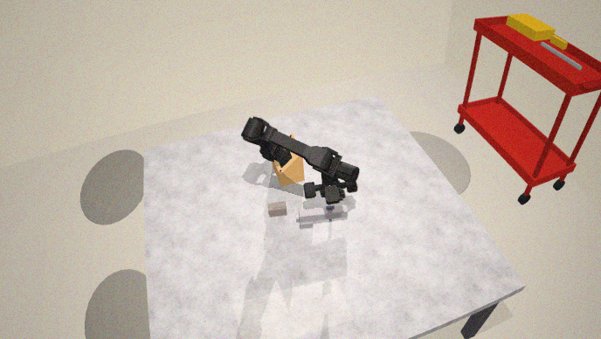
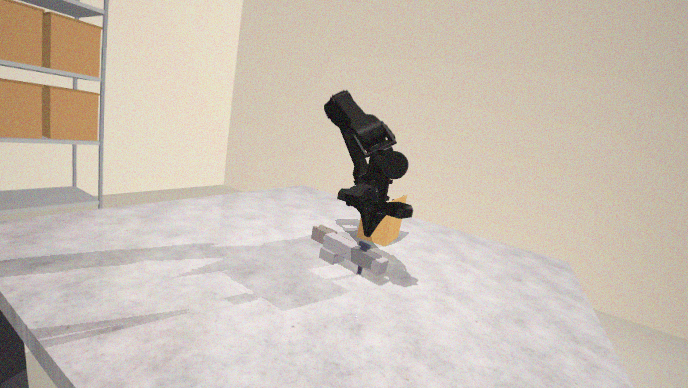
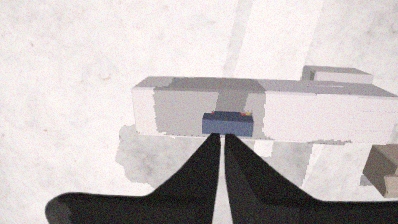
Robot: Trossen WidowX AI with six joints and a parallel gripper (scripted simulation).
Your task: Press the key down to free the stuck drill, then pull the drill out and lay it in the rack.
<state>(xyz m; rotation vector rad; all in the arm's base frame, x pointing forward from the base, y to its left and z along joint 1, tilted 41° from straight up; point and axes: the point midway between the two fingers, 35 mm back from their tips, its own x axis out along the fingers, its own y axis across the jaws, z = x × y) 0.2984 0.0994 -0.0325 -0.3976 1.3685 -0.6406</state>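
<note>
My gripper tip is now 4 cm above the blue key. The rest, counted from my gripper tip: rack: 11 cm behind, 19 cm to the right, 8 cm below; drill: 1 cm behind, 7 cm to the right, 5 cm below.
</note>
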